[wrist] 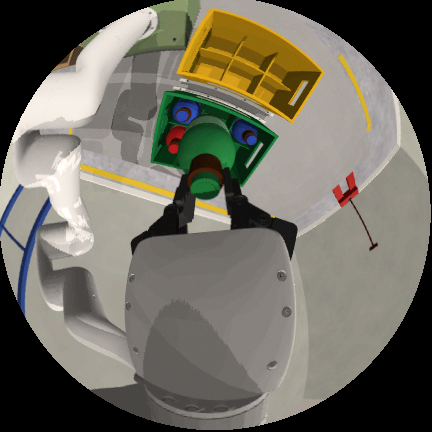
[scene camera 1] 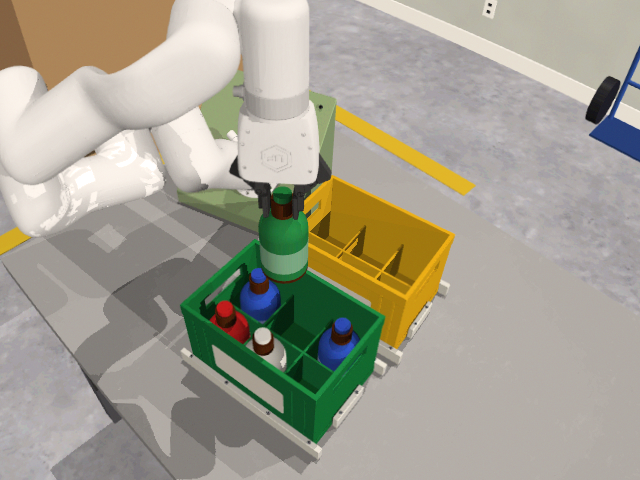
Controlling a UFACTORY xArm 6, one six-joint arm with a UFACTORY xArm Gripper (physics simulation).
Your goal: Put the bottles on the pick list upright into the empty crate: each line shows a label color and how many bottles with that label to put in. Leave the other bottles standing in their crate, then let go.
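Places are measured from the arm's base along level axes (x ahead, y left, z up), in metres.
Where they show: gripper, fingertip midpoint: (wrist: 207, 180) (scene camera 1: 281, 212).
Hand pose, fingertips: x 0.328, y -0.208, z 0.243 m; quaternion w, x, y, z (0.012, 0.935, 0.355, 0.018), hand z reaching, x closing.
Note:
After its pixels a point has its place.
My gripper (scene camera 1: 281, 205) @[x 0.328, y -0.208, z 0.243 m] (wrist: 207, 180) @[x 0.328, y -0.208, z 0.243 m] is shut on the brown neck of a green bottle (scene camera 1: 283, 232) @[x 0.344, y -0.219, z 0.221 m] (wrist: 207, 142) @[x 0.309, y -0.176, z 0.227 m], which hangs upright above the green crate (scene camera 1: 347, 304) @[x 0.409, y -0.137, z 0.043 m] (wrist: 159, 127) @[x 0.227, y -0.254, z 0.046 m]. In the green crate stand two blue bottles, one at the back left (scene camera 1: 259, 300) @[x 0.282, y -0.223, z 0.005 m] (wrist: 186, 110) @[x 0.266, y -0.193, z 0.038 m] and one at the right (scene camera 1: 337, 347) @[x 0.443, y -0.192, z 0.009 m] (wrist: 244, 131) @[x 0.417, y -0.170, z 0.018 m], a red bottle (scene camera 1: 231, 325) @[x 0.297, y -0.295, z 0.015 m] (wrist: 176, 136) @[x 0.274, y -0.275, z 0.010 m] at the left and a white bottle (scene camera 1: 267, 352) @[x 0.378, y -0.286, z 0.019 m] at the front middle; the held bottle hides the white one in the wrist view. The yellow crate (scene camera 1: 428, 228) @[x 0.391, y 0.098, z 0.049 m] (wrist: 306, 68) @[x 0.424, y 0.104, z 0.009 m] shows no bottles in its visible compartments. No pick list is readable.
The two crates stand side by side, with white rails (scene camera 1: 248, 408) @[x 0.379, y -0.336, z -0.111 m] along their bases. The yellow crate has thin dividers. A green pedestal (scene camera 1: 222, 111) @[x -0.137, y 0.016, z 0.074 m] (wrist: 172, 25) stands behind the crates at the arm's base. A blue hand truck (scene camera 1: 617, 135) is far right on the floor.

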